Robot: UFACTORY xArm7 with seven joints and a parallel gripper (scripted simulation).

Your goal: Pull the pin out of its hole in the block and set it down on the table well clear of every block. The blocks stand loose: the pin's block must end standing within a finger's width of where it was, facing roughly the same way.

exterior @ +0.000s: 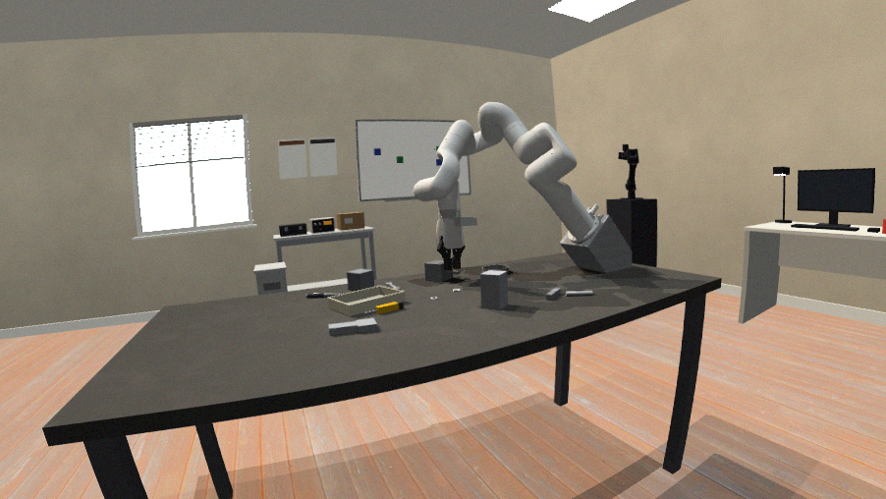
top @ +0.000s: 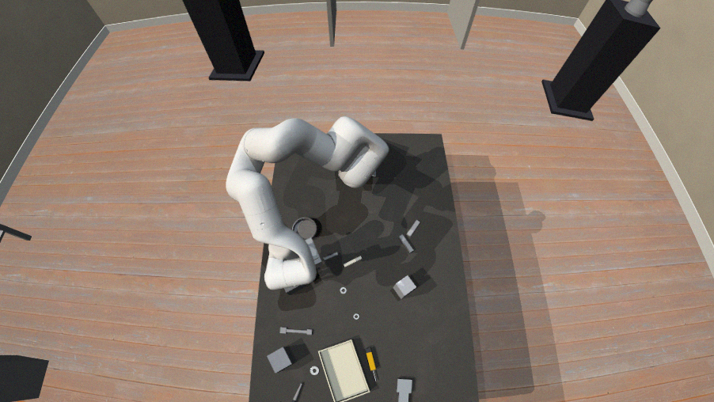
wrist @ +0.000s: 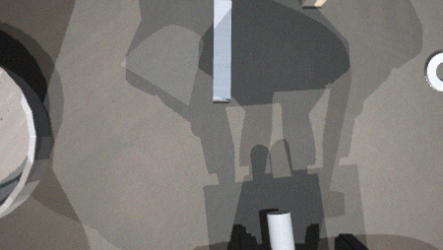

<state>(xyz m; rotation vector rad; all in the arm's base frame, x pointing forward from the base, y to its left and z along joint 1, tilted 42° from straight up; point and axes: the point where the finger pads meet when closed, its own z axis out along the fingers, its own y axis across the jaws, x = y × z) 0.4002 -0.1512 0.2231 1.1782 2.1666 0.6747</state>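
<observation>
Right now my hand is 9 cm past the grey bar, 8 cm to the right of it and 5 cm above it. Round my hand: round dish 18 cm behind, 5 cm to the right, 5 cm below; then cream bar 8 cm behind, 16 cm to the left, 5 cm below; then taller grey block 36 cm to the left.
</observation>
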